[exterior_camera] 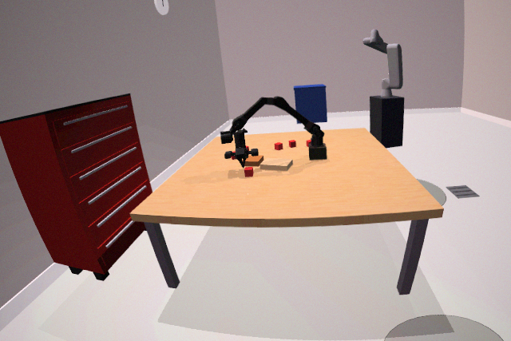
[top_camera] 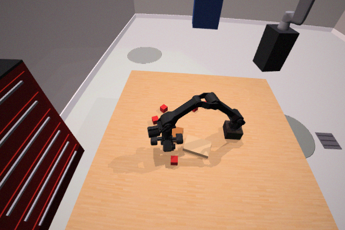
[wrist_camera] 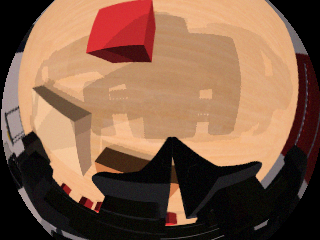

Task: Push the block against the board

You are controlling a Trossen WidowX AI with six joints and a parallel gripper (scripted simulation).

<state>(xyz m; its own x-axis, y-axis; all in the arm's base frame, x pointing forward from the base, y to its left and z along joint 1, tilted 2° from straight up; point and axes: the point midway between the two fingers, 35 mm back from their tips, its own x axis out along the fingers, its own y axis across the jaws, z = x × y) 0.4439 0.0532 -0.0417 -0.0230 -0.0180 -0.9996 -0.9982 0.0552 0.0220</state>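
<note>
My gripper tip is 19 cm past the pale board, 2 cm to the right of it and 1 cm below it. The rest, counted from my gripper tip: brown square block 6 cm behind, 8 cm to the right, 1 cm above.
</note>
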